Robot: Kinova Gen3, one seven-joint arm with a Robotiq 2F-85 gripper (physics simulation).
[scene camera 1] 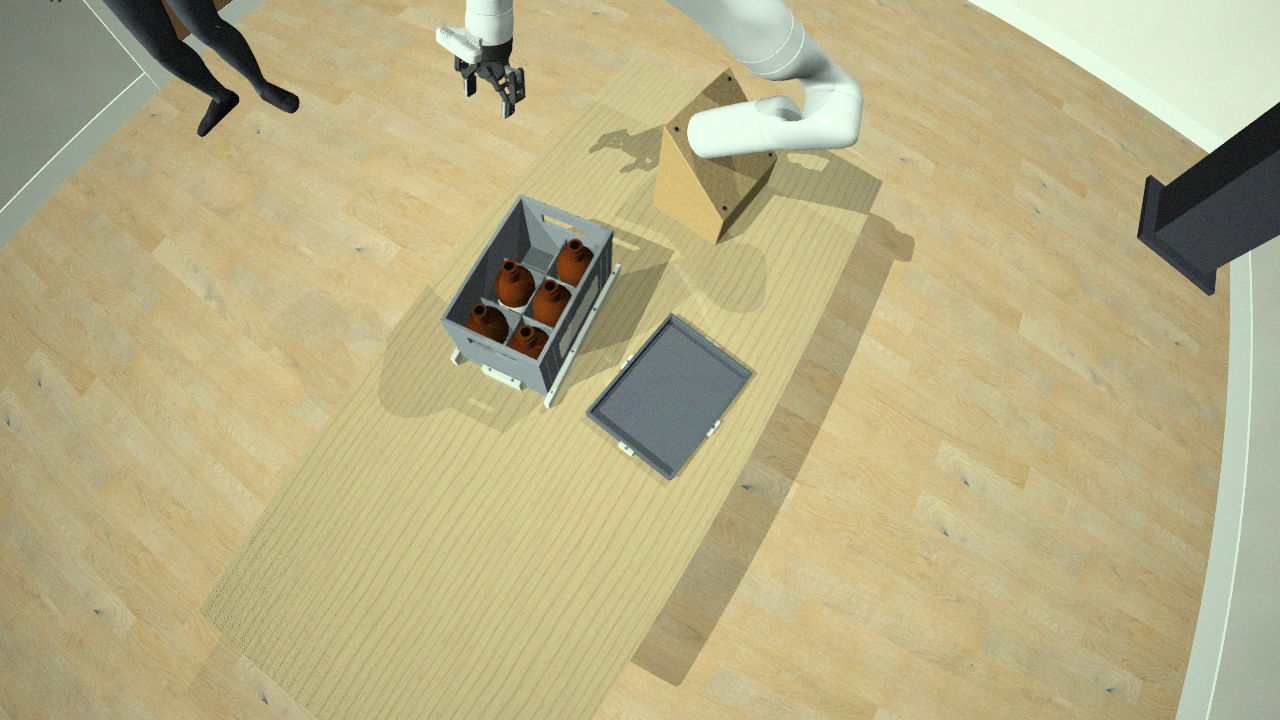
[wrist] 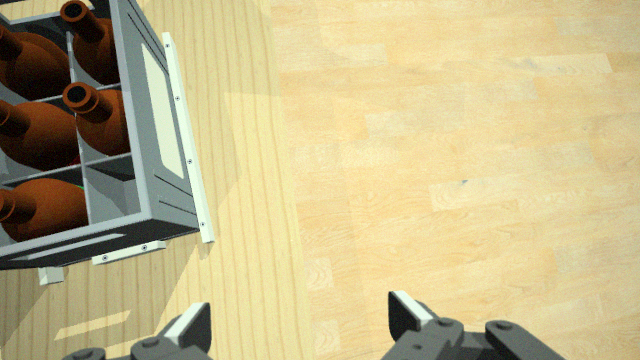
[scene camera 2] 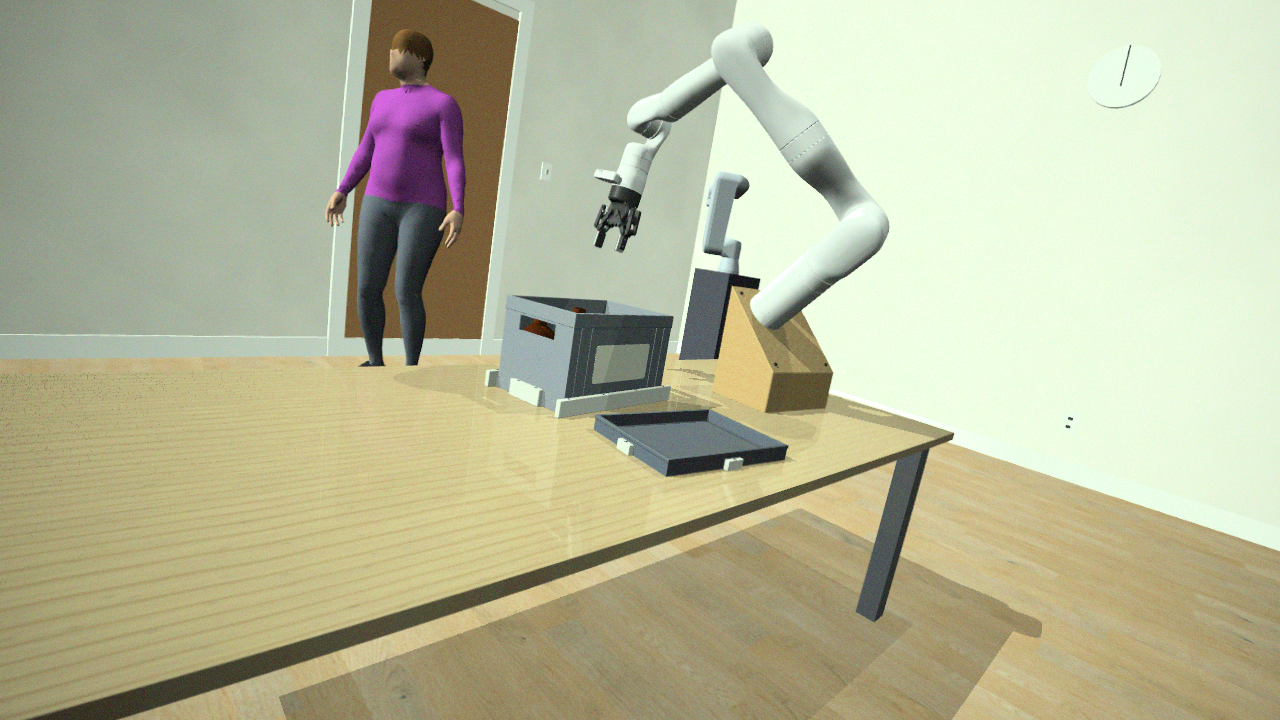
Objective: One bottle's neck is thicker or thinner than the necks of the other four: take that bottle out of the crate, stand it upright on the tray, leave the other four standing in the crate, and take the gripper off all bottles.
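Places are measured from the arm's base along level axes (x ahead, y left, z up), in centimetres.
Pixels of known places: gripper, fingertip midpoint: [scene camera 1: 488, 104] [wrist: 301, 316] [scene camera 2: 607, 249]; arm's base at its link origin: [scene camera 1: 705, 135] [scene camera 2: 765, 313].
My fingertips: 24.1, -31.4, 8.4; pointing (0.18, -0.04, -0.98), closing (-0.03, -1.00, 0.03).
Note:
Ahead of a thing's pixels: the offset from my fingertips to its top centre, as dx, dy, dz. "spot": to the spot under its first point.
The grey crate @[+18.0, +23.3, -10.9] [scene camera 1: 528, 371] [scene camera 2: 537, 362] [wrist: 170, 205] stands on the table. Brown bottles @[+8.6, +25.8, -12.1] [scene camera 1: 574, 264] @[+18.5, +19.3, -12.1] [scene camera 1: 514, 286] @[+17.4, +27.4, -12.1] [scene camera 1: 551, 307] @[+27.7, +20.6, -12.1] [scene camera 1: 487, 324] @[+26.2, +29.4, -12.1] [scene camera 1: 529, 341] stand upright in five of its six compartments; the compartment at the back left in scene camera 1 is empty. In the wrist view two bottles [wrist: 107, 125] [wrist: 95, 50] show mouths and necks, while others [wrist: 45, 135] [wrist: 50, 205] are partly cut off at the left. I cannot tell which neck differs. The dark tray @[spot: +16.6, +53.4, -27.9] [scene camera 1: 671, 398] [scene camera 2: 693, 438] holds no bottle. My gripper [scene camera 1: 489, 101] [scene camera 2: 609, 245] [wrist: 301, 316] is open and empty, above and beyond the crate.
White strips [scene camera 1: 584, 335] [scene camera 2: 613, 402] [wrist: 189, 160] border the crate. The arm's wooden base [scene camera 1: 684, 192] [scene camera 2: 796, 389] stands on the table behind the tray. A person [scene camera 2: 407, 152] stands beyond the table. Another arm stands on a dark pedestal [scene camera 2: 702, 313] in the background.

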